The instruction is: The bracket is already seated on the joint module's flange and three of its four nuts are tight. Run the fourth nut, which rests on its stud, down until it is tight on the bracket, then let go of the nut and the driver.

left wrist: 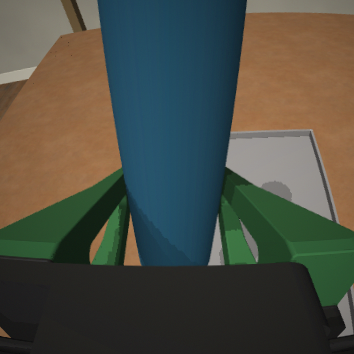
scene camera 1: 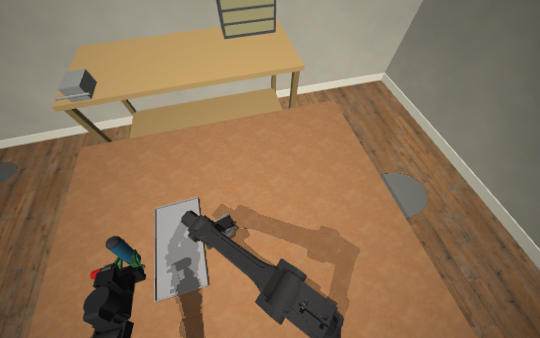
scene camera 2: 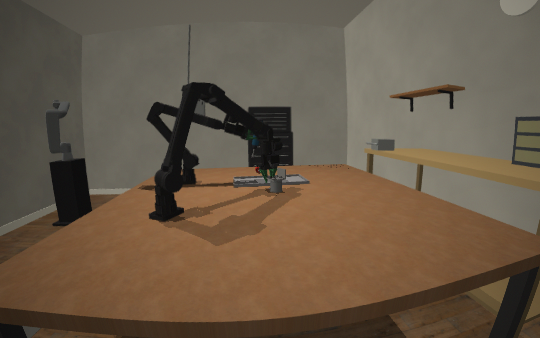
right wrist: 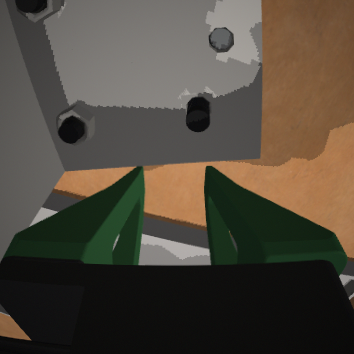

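Pixels of known places: left gripper, fingertip midpoint: (left wrist: 173,177) (scene camera 1: 128,252); right gripper, fingertip midpoint: (scene camera 2: 269,182) (right wrist: 174,177); left arm's base at its link origin: (scene camera 2: 189,182); right arm's base at its link origin: (scene camera 2: 166,214).
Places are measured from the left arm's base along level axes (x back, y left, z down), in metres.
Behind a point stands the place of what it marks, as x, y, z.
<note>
The grey bracket (right wrist: 135,60) {-0.438, -0.354, -0.066} (scene camera 2: 282,174) {-0.474, -0.362, -0.082} sits on the cylindrical joint module (scene camera 2: 276,186) {-0.435, -0.384, -0.030}. In the right wrist view, a hex nut (right wrist: 86,119) {-0.450, -0.338, -0.071} surrounds a dark stud near its lower left corner, and another nut (right wrist: 52,9) {-0.458, -0.366, -0.071} is at the top left. A dark slot or stud end (right wrist: 198,116) {-0.420, -0.345, -0.074} and a small grey round end (right wrist: 221,39) {-0.417, -0.362, -0.064} are at the right; I cannot tell which is the fourth nut. My right gripper (right wrist: 174,177) {-0.424, -0.295, -0.033} (scene camera 2: 269,176) {-0.424, -0.295, -0.033} is narrowly open, its tips apart beside the bracket's edge. My left gripper (left wrist: 173,177) {-0.429, -0.046, -0.259} (scene camera 1: 128,261) {-0.429, -0.046, -0.259} is shut on the driver's blue handle (left wrist: 172,90) {-0.410, -0.054, -0.321} (scene camera 1: 120,248) {-0.418, -0.070, -0.341} (scene camera 2: 255,140) {-0.408, -0.060, -0.239}, held raised.
A shallow grey tray (scene camera 1: 165,220) {-0.611, -0.083, -0.004} (left wrist: 320,165) {-0.590, -0.249, -0.014} lies beside the module on the brown table (scene camera 1: 250,165) {-0.744, -0.587, 0.000}. A small red thing (scene camera 1: 95,274) {-0.479, 0.223, -0.032} (scene camera 2: 258,170) {-0.474, 0.162, -0.020} shows near the left gripper in scene camera 1. The right arm (scene camera 1: 250,260) {-0.216, -0.430, -0.438} reaches over the module there.
</note>
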